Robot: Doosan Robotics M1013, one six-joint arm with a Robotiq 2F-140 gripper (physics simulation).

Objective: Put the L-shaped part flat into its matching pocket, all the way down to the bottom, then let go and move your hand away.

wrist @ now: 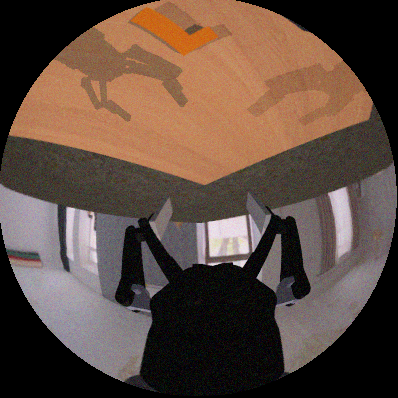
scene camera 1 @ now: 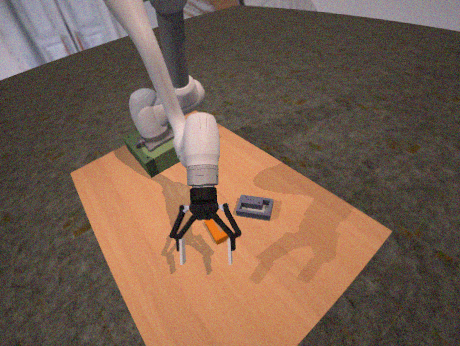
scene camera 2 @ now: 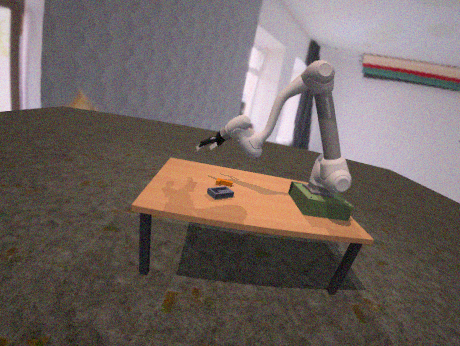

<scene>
My gripper is open, holding nothing. Also in view: an orange L-shaped part. I also see a dark grey pocket block.
My gripper is seen too in the wrist view.
</scene>
